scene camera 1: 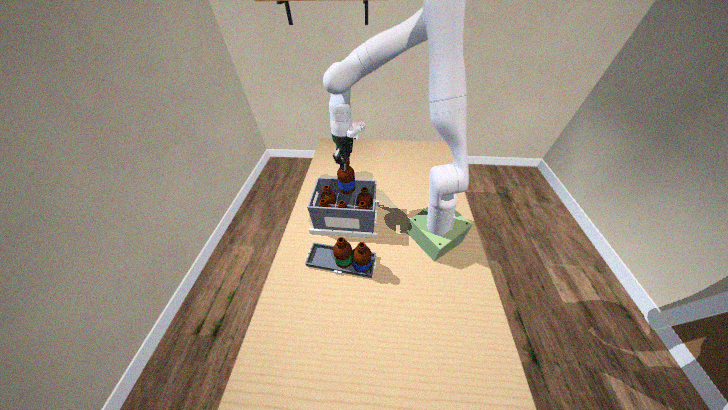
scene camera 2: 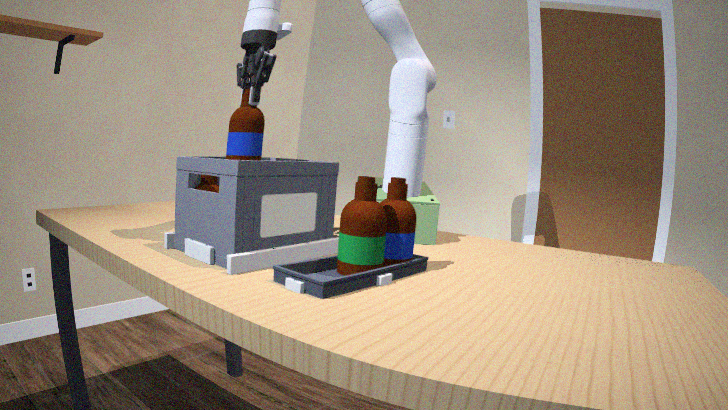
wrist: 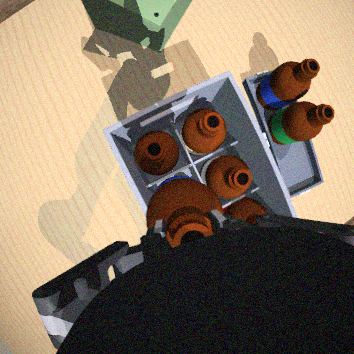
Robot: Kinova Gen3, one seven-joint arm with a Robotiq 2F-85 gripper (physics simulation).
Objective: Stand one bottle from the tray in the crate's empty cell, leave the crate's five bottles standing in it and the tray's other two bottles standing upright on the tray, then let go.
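Places are measured from the arm's base along level axes (x ahead, y left, z up), in millimetres.
Where they show: gripper, fingertip midpoint: (scene camera 1: 345, 167) (scene camera 2: 249, 106) (wrist: 187, 226); arm's base at its link origin: (scene camera 1: 438, 225).
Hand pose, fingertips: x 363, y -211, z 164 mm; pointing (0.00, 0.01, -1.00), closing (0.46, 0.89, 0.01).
Observation:
Things, the pixels of their top centre, and the offset from my fingertips.
- brown bottle with a blue label, top centre: (wrist: 193, 242) (scene camera 2: 251, 89) (scene camera 1: 344, 160) dx +0, dy +0, dz +35 mm
- grey crate at its top centre: (wrist: 215, 192) (scene camera 2: 257, 158) (scene camera 1: 343, 193) dx +16, dy +45, dz -103 mm
- green-labelled bottle at its top centre: (scene camera 2: 367, 176) (wrist: 328, 112) (scene camera 1: 340, 239) dx +34, dy +271, dz -118 mm
- blue-labelled bottle at its top centre: (scene camera 2: 398, 177) (wrist: 313, 65) (scene camera 1: 361, 244) dx -39, dy +300, dz -118 mm
- tray at its top centre: (scene camera 2: 357, 261) (wrist: 288, 130) (scene camera 1: 341, 257) dx +46, dy +271, dz -253 mm
My gripper (scene camera 1: 344, 164) (scene camera 2: 249, 97) (wrist: 187, 226) is shut on the neck of a brown bottle with a blue label (scene camera 1: 346, 175) (scene camera 2: 246, 122) (wrist: 180, 200). It hangs upright over the back row's middle cell of the grey crate (scene camera 1: 315, 220) (scene camera 2: 206, 219) (wrist: 240, 110). Its base is near rim height, partly hidden by the rim in scene camera 2. The crate's five bottles stand in the other cells; the wrist view hides one. A green-labelled bottle (scene camera 1: 342, 253) (scene camera 2: 362, 219) (wrist: 300, 122) and a blue-labelled bottle (scene camera 1: 362, 257) (scene camera 2: 402, 219) (wrist: 285, 89) stand upright on the tray (scene camera 1: 319, 257) (scene camera 2: 351, 282) (wrist: 300, 165).
White strips (scene camera 1: 326, 232) (scene camera 2: 280, 256) lie along the crate's foot. The green arm base (scene camera 1: 433, 244) (scene camera 2: 427, 219) (wrist: 170, 20) stands on the table to the right of the crate in scene camera 1. Dividers (wrist: 193, 162) separate the crate's cells.

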